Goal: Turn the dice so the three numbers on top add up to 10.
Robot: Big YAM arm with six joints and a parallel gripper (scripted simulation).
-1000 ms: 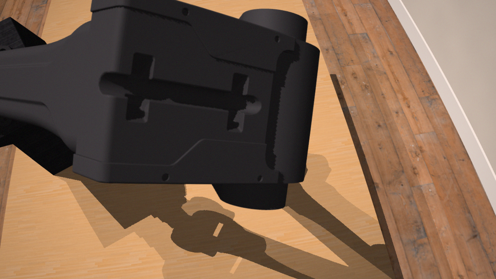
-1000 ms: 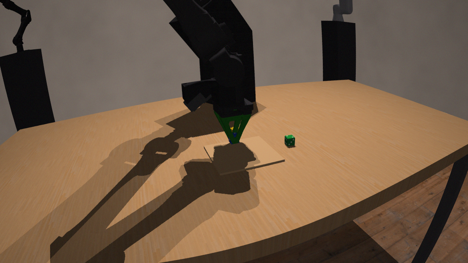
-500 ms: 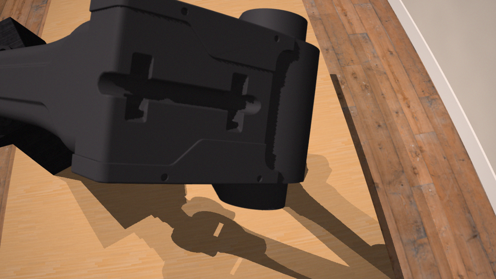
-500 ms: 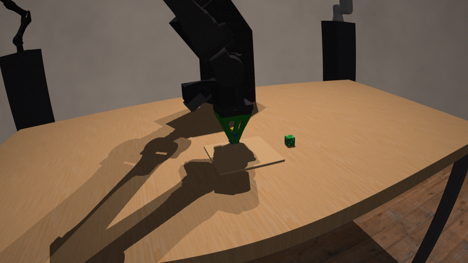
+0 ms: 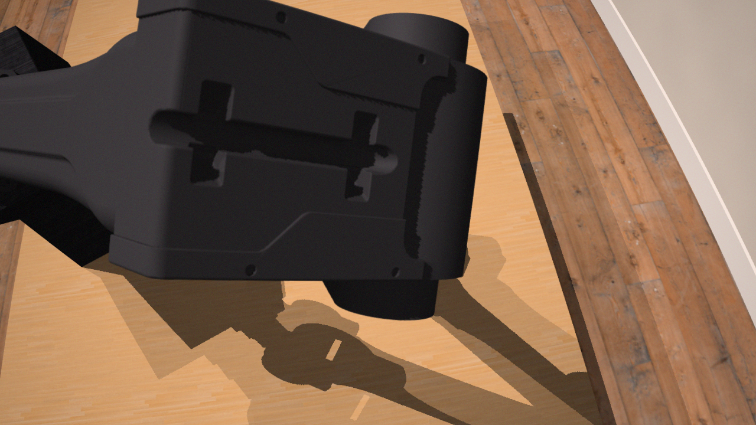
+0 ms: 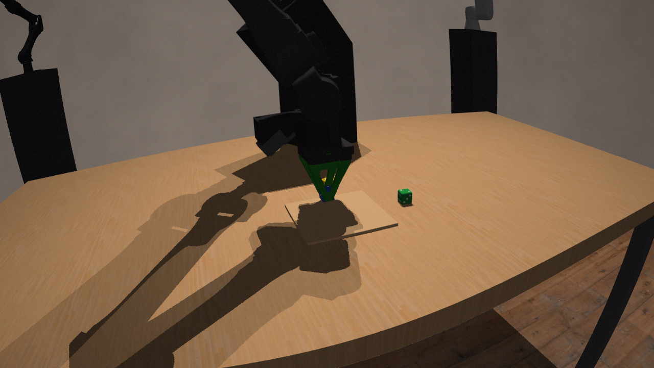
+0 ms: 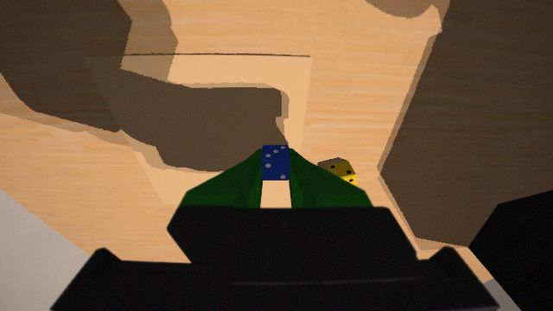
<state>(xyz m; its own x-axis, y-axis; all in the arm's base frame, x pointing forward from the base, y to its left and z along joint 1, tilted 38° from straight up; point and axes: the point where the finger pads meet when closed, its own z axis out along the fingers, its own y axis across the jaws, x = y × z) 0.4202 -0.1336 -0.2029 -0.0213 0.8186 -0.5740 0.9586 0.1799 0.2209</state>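
The blue die lies right at my hand. Also, from my hand: green die (12 cm to the left, 5 cm ahead, 1 cm below); tan mat (5 cm ahead, 2 cm below); yellow die (6 cm behind, 2 cm to the left, 1 cm below).
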